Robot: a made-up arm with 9 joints.
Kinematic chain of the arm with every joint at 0, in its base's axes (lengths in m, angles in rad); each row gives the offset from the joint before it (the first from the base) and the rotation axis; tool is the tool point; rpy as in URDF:
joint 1: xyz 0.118 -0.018 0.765 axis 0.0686 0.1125 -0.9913
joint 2: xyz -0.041 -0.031 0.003 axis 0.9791 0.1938 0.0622
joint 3: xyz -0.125 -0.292 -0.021 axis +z
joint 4: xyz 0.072 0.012 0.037 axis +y
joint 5: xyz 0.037 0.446 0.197 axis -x
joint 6: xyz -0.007 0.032 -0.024 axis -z
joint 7: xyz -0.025 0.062 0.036 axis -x
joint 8: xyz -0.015 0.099 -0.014 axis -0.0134 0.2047 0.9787
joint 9: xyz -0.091 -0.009 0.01 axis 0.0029 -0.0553 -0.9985
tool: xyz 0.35 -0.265 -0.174 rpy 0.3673 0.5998 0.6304
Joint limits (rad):
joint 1: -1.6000..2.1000
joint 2: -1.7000..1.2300
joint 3: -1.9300..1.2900
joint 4: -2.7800..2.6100
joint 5: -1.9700..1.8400
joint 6: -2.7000..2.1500
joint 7: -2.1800..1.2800
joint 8: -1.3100..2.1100
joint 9: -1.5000..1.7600
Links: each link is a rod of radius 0.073 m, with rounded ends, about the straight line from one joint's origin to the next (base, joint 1, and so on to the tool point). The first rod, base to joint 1, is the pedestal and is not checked.
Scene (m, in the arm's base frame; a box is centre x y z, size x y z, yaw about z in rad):
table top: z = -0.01
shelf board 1: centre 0.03 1 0.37 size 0.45 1.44 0.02 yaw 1.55
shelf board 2: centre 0.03 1 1.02 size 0.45 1.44 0.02 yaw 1.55
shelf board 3: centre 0.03 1 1.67 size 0.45 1.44 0.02 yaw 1.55
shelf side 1: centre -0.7 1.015 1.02 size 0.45 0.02 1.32 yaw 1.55
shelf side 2: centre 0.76 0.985 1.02 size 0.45 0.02 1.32 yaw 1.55
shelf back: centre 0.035 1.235 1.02 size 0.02 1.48 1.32 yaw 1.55
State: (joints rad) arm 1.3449 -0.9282 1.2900 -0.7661 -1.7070 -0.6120 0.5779 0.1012 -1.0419
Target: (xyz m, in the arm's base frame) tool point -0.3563 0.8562 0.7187
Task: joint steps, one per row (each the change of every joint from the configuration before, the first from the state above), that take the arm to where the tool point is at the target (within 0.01 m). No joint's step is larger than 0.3 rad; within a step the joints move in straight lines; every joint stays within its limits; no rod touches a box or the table.
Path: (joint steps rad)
1: -0.2541 0.2821 0.0000 0.0412 0.1423 0.2053 0.0880 -0.0589 -0.1145
2: -0.2540 0.2822 0.0000 0.0412 0.1424 0.2053 0.0880 -0.0588 -0.1146
3: -0.2541 0.2821 0.0000 0.0412 0.1423 0.2053 0.0880 -0.0589 -0.1145
4: -0.2540 0.2822 0.0000 0.0411 0.1424 0.2053 0.0880 -0.0588 -0.1145
5: -0.0088 -0.2706 -0.0588 -0.0329 -0.0447 -0.1151 0.0032 0.0008 0.1737
6: -0.0088 -0.2706 -0.0587 -0.0330 -0.0447 -0.1151 0.0032 0.0009 0.1736
7: -0.0088 -0.2706 -0.0588 -0.0330 -0.0447 -0.1152 0.0032 0.0009 0.1737
8: -0.0088 -0.2706 -0.0587 -0.0329 -0.0447 -0.1151 0.0032 0.0009 0.1736
9: -0.0087 -0.2706 -0.0588 -0.0330 -0.0447 -0.1151 0.0032 0.0009 0.1737
10: 0.2250 -0.0296 0.0000 0.0048 -0.0205 -0.0957 -0.0708 0.1470 -0.1987
11: 0.2251 -0.0295 -0.0001 0.0047 -0.0205 -0.0957 -0.0707 0.1470 -0.1987

